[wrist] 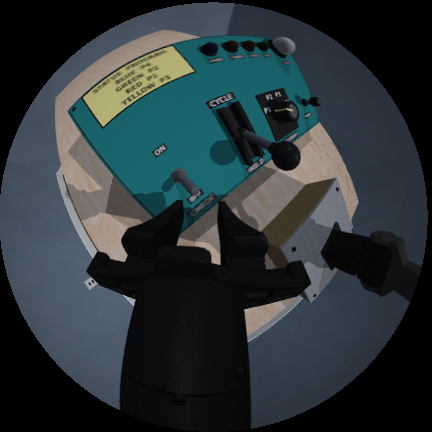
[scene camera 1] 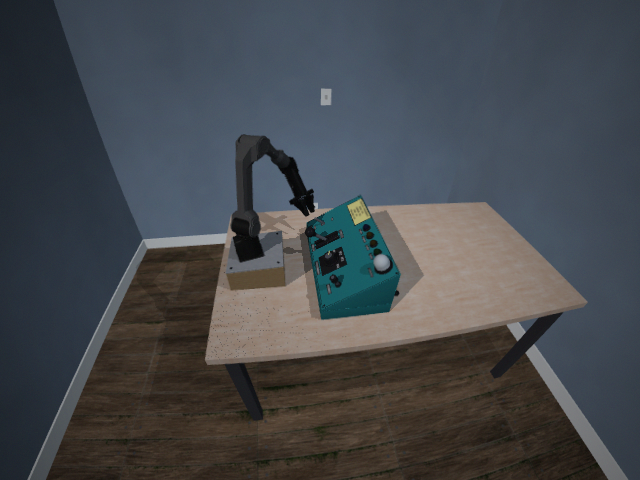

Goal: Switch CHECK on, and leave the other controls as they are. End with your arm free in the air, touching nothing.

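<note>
The teal console (scene camera 1: 354, 281) (wrist: 200, 85) stands on the table. Its CHECK switch is a grey toggle lever (scene camera 1: 320, 220) (wrist: 186, 183) at the corner near the wall. In the wrist view the lever leans toward the OFF label (wrist: 195, 195), away from the ON label (wrist: 159, 150); the CHECK label (wrist: 208, 201) is beside OFF, dark and hard to read. My gripper (scene camera 1: 309, 212) (wrist: 200, 208) is open and empty, with its fingertips in the air close to the CHECK end of the console. The lever shows beyond the fingertips, not between them; contact is not visible.
The CYCLE/HOLD lever with a black ball knob (scene camera 1: 310, 231) (wrist: 285, 155) sticks out beside CHECK. Farther along are a rotary selector (scene camera 1: 329, 255) (wrist: 286, 110), a small black toggle (scene camera 1: 335, 280) (wrist: 314, 101), dark lamps and a white dome (scene camera 1: 382, 262) (wrist: 283, 46). The arm's base block (scene camera 1: 255, 279) stands beside the console.
</note>
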